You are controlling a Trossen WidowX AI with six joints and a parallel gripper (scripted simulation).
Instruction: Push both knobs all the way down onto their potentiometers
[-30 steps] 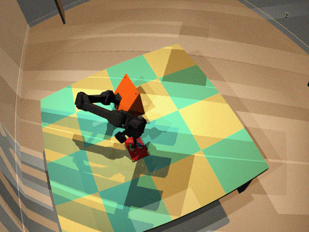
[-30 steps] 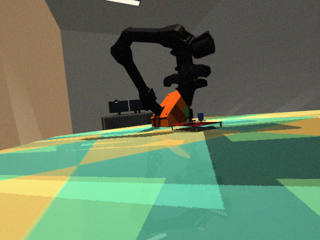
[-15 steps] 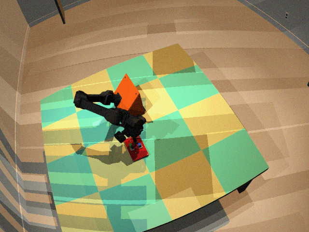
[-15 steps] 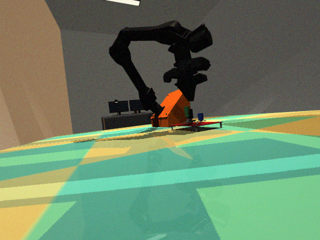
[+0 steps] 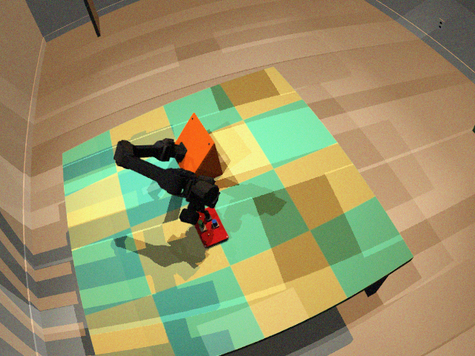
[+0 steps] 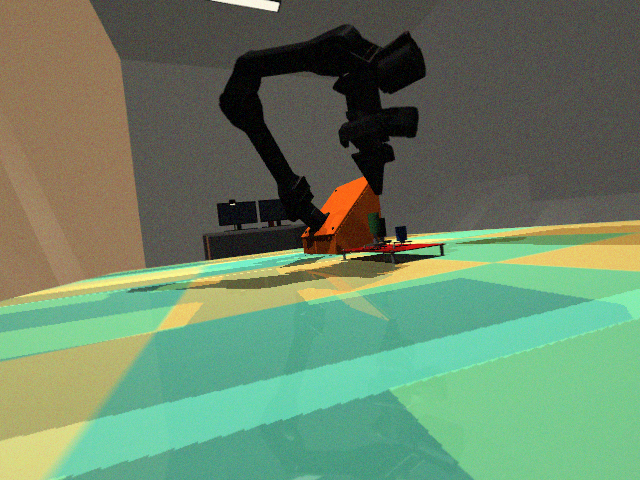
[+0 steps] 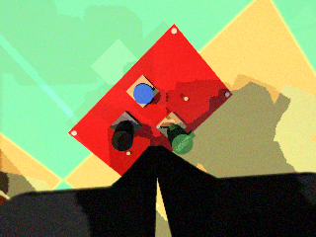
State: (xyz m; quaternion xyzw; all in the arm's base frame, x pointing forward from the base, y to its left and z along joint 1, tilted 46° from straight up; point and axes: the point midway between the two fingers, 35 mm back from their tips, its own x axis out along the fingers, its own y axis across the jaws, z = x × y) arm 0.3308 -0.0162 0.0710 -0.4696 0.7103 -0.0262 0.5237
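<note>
My gripper tip is now 50 mm above the green knob, 30 mm to the left of it and 10 mm short of it. Round my gripper tip: black knob (70 mm below, 20 mm behind, 10 mm to the left).
</note>
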